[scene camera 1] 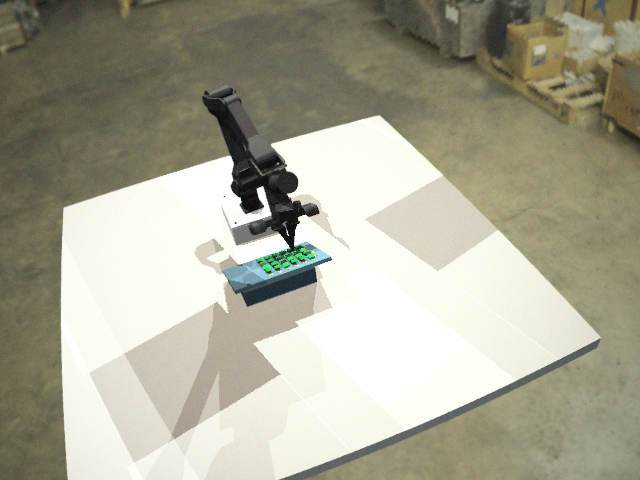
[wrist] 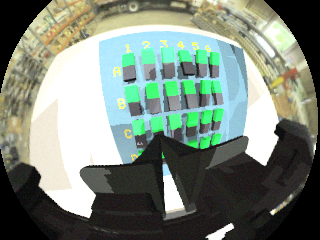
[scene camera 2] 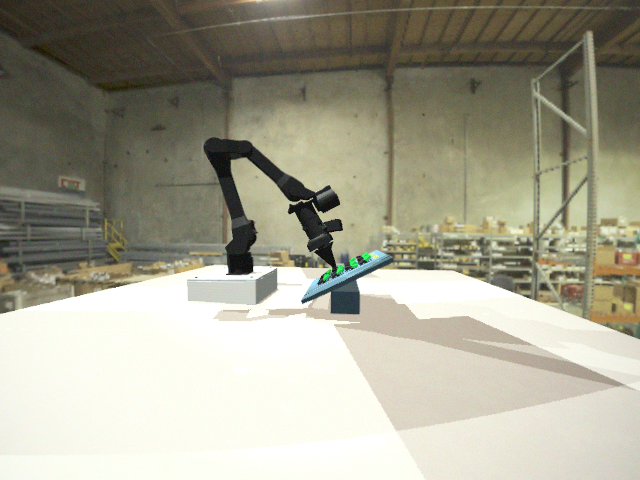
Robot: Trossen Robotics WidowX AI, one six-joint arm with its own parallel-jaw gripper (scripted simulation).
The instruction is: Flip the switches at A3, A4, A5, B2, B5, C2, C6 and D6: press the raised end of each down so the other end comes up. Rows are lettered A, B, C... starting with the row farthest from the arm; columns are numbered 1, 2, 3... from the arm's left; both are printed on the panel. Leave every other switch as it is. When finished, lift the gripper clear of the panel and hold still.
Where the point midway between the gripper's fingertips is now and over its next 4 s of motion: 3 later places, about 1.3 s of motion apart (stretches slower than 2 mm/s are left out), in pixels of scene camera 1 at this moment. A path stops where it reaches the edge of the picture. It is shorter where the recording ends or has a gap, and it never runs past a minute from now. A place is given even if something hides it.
The gripper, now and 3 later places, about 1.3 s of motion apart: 292,248; 293,250; 258,249; 261,259
